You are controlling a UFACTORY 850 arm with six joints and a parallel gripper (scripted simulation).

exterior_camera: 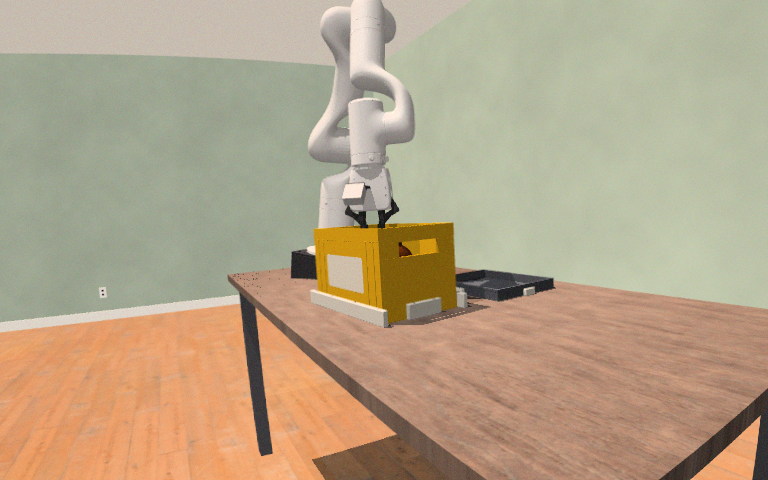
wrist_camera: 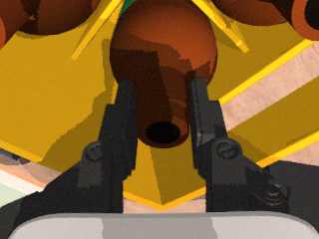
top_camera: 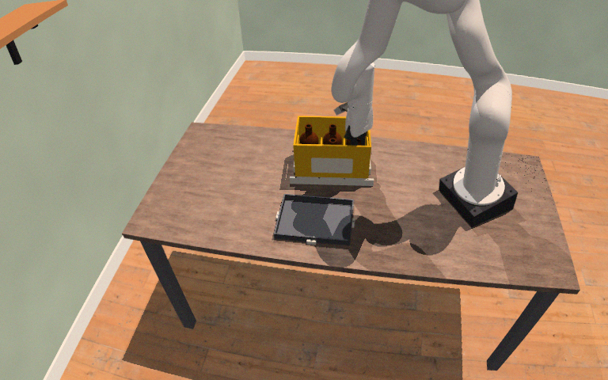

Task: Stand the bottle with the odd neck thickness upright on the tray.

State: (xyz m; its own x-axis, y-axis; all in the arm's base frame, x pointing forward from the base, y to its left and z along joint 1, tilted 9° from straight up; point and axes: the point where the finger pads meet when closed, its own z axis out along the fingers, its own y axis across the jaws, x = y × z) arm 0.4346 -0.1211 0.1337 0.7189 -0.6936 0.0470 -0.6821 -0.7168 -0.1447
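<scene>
Now: hand 90 mm short of the yellow crate, 40 mm to the left of it and 70 mm above it. Also, from my hand: dark tray: 130 mm ahead, 250 mm to the left, 150 mm below.
</scene>
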